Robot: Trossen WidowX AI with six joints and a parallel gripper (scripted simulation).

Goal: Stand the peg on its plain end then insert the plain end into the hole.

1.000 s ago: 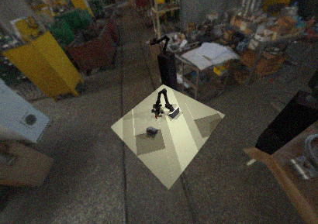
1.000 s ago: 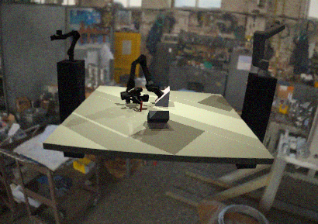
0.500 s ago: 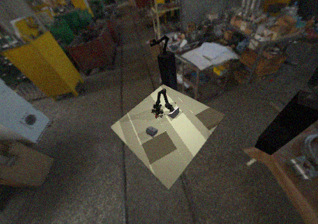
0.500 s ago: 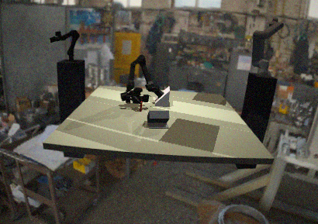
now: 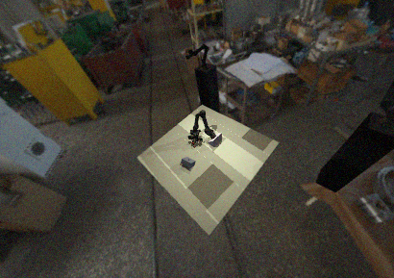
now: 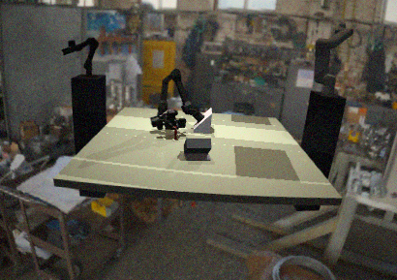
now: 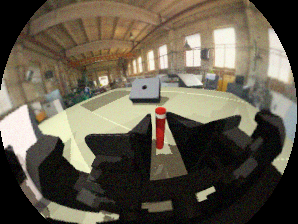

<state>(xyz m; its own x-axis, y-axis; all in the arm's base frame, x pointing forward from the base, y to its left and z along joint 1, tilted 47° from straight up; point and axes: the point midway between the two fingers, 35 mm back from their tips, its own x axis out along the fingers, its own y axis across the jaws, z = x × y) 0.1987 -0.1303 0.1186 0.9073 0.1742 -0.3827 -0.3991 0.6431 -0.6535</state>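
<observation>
The red peg is 10 mm below my gripper tip. From my gripper tip the other things lie so: sloped panel 230 mm ahead, 120 mm to the left, 20 mm below.
</observation>
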